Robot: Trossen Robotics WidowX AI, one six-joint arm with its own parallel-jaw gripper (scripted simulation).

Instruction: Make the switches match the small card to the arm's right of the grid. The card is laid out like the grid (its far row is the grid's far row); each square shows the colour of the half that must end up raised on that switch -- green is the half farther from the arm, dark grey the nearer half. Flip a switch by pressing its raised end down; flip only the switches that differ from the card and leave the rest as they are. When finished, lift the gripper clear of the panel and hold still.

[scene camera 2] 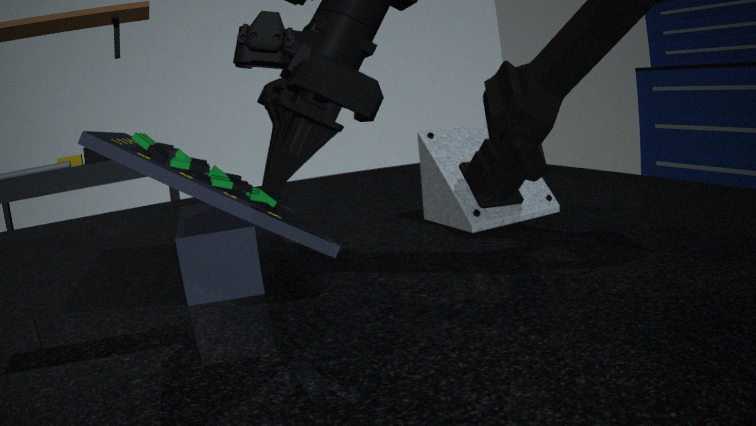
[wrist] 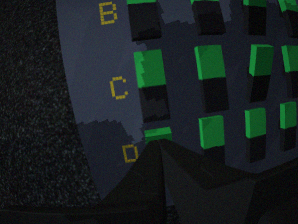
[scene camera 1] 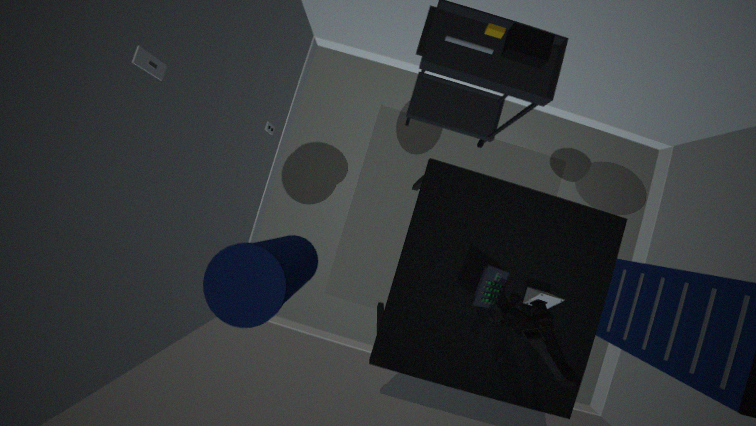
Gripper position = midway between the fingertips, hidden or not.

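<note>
My gripper [scene camera 2: 267, 191]: shut, holding nothing. Gripper visible in the wrist view [wrist: 158, 147] too.
</note>
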